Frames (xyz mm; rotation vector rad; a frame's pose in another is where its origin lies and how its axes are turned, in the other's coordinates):
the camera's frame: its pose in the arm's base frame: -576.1 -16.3 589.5 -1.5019 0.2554 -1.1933
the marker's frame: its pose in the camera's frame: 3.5 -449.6 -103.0 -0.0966 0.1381 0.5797
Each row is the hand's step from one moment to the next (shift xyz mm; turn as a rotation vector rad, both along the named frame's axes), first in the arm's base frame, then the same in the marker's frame.
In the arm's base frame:
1: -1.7 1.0 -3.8 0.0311 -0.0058 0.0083
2: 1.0 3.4 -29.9 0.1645 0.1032 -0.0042
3: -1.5 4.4 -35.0 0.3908 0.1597 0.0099
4: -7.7 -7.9 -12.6 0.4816 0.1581 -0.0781
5: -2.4 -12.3 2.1 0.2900 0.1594 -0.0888
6: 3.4 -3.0 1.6 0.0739 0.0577 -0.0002
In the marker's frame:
1: -1.6 3.7 -1.4 0.0201 -0.0066 0.0249
2: -1.3 30.1 -0.5 -0.0079 0.0245 0.1925
3: -3.2 35.1 -2.7 0.0547 0.0311 0.4176
4: 3.5 11.3 -11.8 0.1046 0.1247 0.4864
5: 9.4 -3.3 -7.9 0.0089 0.1221 0.3200
6: 4.2 -1.6 1.6 -0.0134 0.0103 0.0922

